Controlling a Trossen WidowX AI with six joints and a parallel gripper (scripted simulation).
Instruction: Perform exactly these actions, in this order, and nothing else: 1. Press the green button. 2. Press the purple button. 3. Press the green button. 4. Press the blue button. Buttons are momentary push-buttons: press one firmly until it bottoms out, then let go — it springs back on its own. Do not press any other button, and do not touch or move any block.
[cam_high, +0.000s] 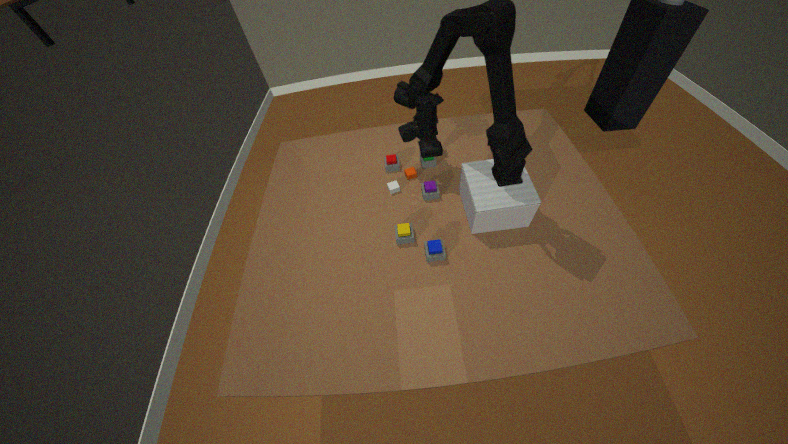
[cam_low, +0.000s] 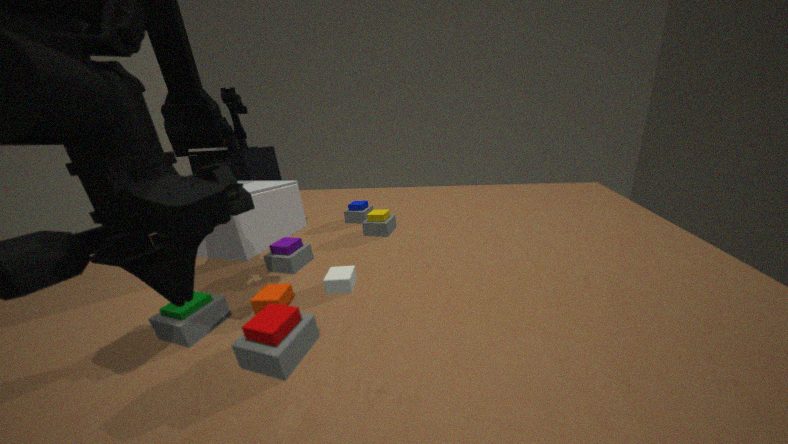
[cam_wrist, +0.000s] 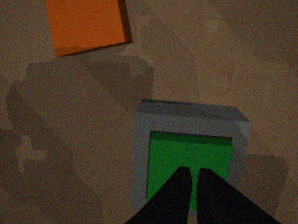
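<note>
Right now the green button is 10 mm below my gripper tip. From my gripper tip the other things lie so: red button: 120 mm ahead; orange block: 60 mm ahead, 50 mm to the left, 20 mm below; purple button: 10 mm ahead, 140 mm to the left.
</note>
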